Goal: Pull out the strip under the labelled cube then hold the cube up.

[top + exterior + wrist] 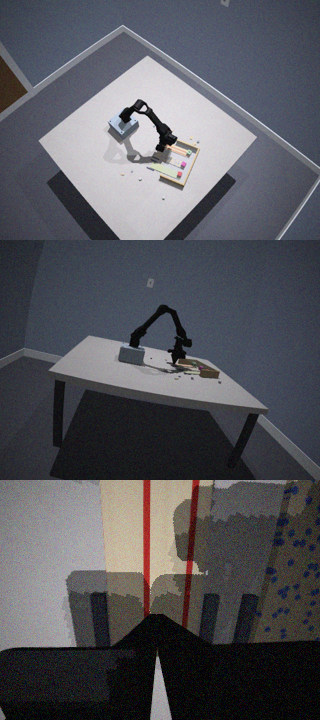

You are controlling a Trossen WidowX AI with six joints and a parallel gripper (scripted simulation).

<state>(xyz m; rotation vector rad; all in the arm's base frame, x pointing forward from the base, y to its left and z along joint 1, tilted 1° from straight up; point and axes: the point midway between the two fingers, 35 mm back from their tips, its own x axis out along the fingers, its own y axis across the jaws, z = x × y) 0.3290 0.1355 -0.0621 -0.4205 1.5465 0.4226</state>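
My gripper tip is 8 cm short of the striped strip and 5 cm to the right of it.
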